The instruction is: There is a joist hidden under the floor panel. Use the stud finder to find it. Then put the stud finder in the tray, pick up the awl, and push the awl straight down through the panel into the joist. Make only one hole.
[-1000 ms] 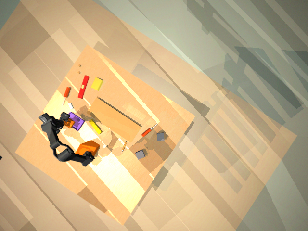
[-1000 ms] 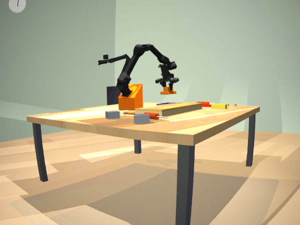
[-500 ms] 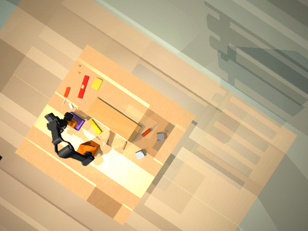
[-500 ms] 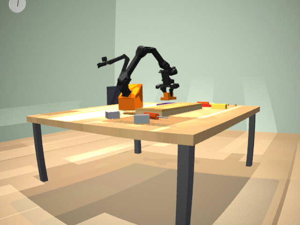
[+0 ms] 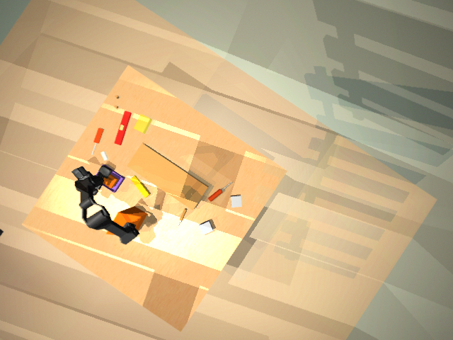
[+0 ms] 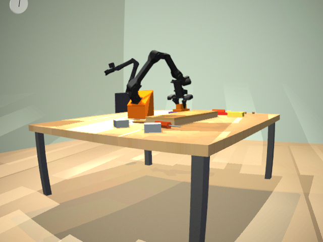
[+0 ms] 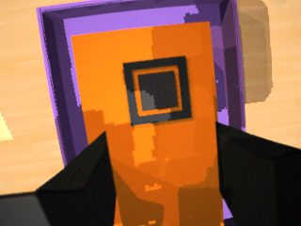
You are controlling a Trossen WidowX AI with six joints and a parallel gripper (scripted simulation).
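My gripper tip is 10 mm to the left of the purple tray and 30 mm above it. Also, from my gripper tip: orange stud finder 10 mm to the left, 20 mm above; yellow bar 80 mm ahead, 210 mm to the right, 30 mm below; red level 330 mm ahead, 120 mm to the left, 30 mm below.
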